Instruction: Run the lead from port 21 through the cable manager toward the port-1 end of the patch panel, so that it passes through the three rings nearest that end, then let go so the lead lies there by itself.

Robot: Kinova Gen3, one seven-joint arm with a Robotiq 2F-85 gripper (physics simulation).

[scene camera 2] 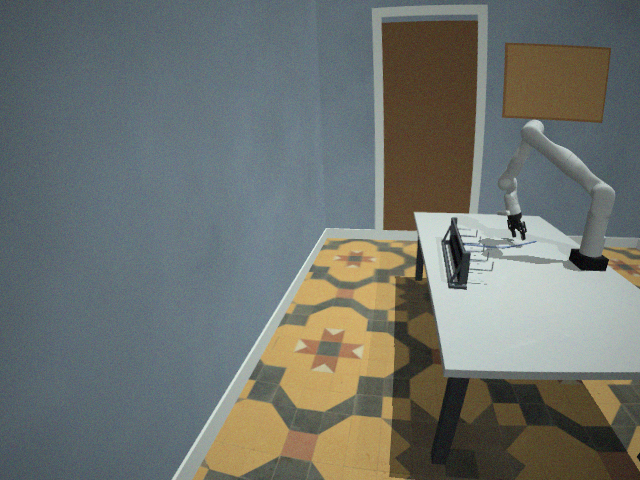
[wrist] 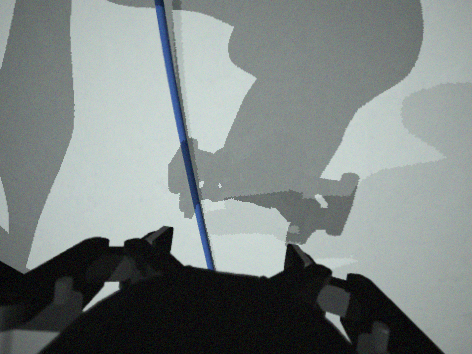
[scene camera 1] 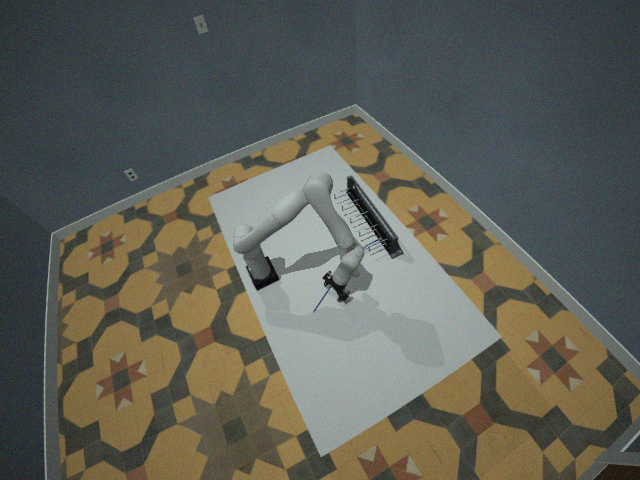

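Note:
The blue lead runs from the patch panel out over the white table, with its free end toward the arm's base side. In scene camera 1 the arm hides its middle. The cable manager's thin rings stand out in a row in front of the panel. The lead crosses this row near one end; whether it lies in any ring is too small to tell. My gripper is open and empty above the table, over the lead's outer part. In the wrist view the lead passes between the fingertips' directions, below them.
The white table bears the panel along its far long edge from the arm's base. The arm's forearm and wrist reach over the table between base and panel. Arm shadows fall around the lead.

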